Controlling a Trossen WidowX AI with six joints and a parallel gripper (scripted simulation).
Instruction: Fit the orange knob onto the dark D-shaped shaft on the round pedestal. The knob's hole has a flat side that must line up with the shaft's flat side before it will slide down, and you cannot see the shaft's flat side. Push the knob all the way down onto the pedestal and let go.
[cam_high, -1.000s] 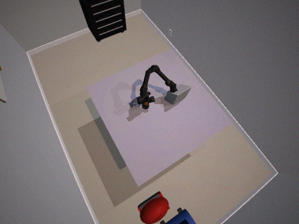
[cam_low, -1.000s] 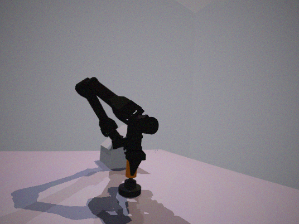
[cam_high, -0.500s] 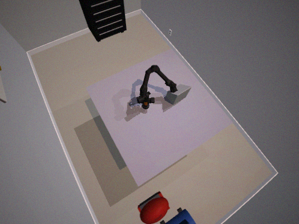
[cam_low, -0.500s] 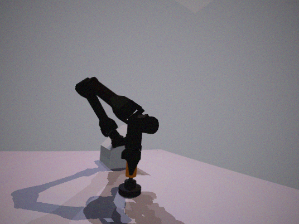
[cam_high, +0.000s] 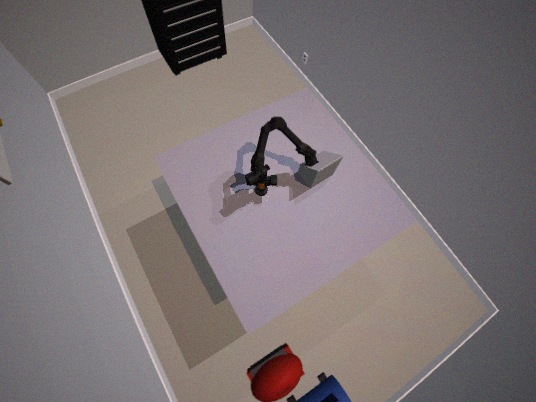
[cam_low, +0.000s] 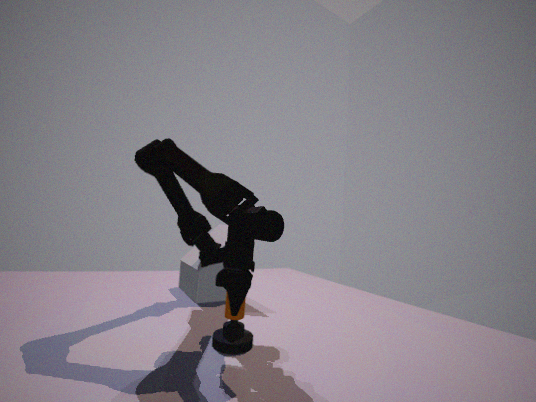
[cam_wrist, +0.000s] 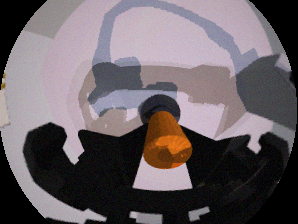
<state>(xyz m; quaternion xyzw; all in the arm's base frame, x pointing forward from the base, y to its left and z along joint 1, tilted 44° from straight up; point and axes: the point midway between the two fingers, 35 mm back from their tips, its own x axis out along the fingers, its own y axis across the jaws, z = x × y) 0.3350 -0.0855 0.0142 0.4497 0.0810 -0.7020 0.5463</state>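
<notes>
The dark round pedestal is 4 cm below my gripper tip. The rest, counted from my gripper tip: orange knob: 2 cm above.
</notes>
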